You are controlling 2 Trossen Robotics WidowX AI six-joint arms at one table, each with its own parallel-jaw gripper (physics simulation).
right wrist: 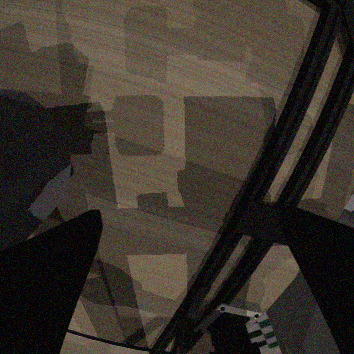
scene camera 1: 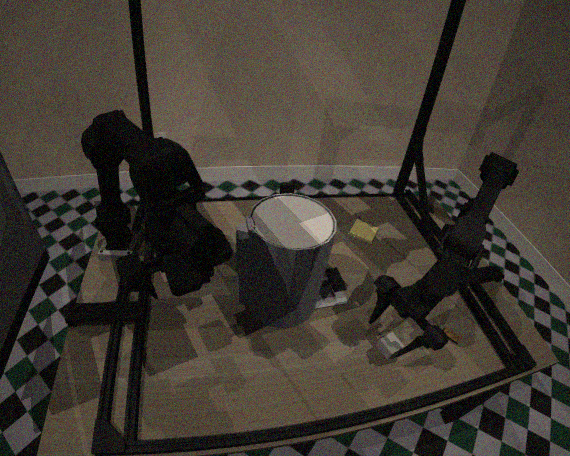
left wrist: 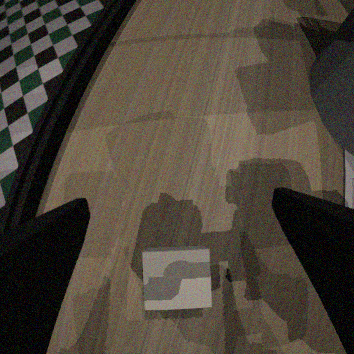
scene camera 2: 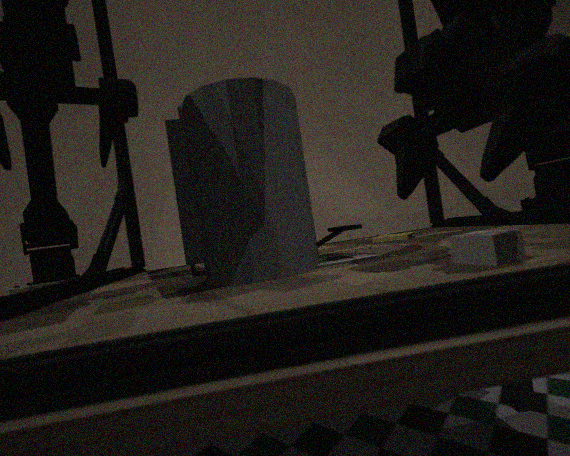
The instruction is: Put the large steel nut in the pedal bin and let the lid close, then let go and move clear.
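Where they show: left gripper, fingertip midpoint: (scene camera 1: 382,339) (left wrist: 182,202) (scene camera 2: 437,190); right gripper, fingertip midpoint: (right wrist: 192,217) (scene camera 2: 58,168); left arm's base, origin of the base link: (scene camera 2: 560,194); right arm's base, origin of the base link: (right wrist: 227,323) (scene camera 1: 119,242) (scene camera 2: 54,280).
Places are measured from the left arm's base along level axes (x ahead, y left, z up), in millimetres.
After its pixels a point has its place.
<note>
The large steel nut (scene camera 1: 391,344) @(x 290, y 421, z -20 mm) (scene camera 2: 472,248) @(x 303, y 429, z -32 mm) (left wrist: 177,280) @(x 288, y 416, z -19 mm) shows as a pale grey block on the table, right of the bin in both scene views. My left gripper (scene camera 1: 384,338) @(x 328, y 441, z 28 mm) (scene camera 2: 444,187) @(x 328, y 441, z 28 mm) (left wrist: 182,202) @(x 328, y 441, z 28 mm) is open and empty, above the nut, pointing down at a slant; in its wrist view the nut lies low between the fingers. The pedal bin (scene camera 1: 300,270) @(x 523, y 395, z 151 mm) (scene camera 2: 245,185) @(x 532, y 399, z 73 mm) stands upright, grey, its round lid (scene camera 1: 292,220) @(x 553, y 320, z 204 mm) down. Its black pedal (scene camera 1: 332,285) @(x 436, y 291, z 3 mm) (scene camera 2: 345,228) @(x 424, y 304, z 1 mm) is on its right side. My right gripper (scene camera 2: 55,166) @(x 733, y 466, z 122 mm) (right wrist: 192,217) @(x 733, y 466, z 122 mm) is open and empty, left of the bin.
A yellow block (scene camera 1: 364,230) @(x 332, y 13, z -38 mm) lies behind and right of the bin. A small orange piece (scene camera 1: 451,335) @(x 114, y 366, z -40 mm) lies just right of the left gripper. Black frame rails (scene camera 1: 325,417) @(x 429, y 604, z -27 mm) edge the table, and black posts (scene camera 1: 435,75) @(x 191, y -229, z 425 mm) rise behind it. Light is dim with patchy shadows.
</note>
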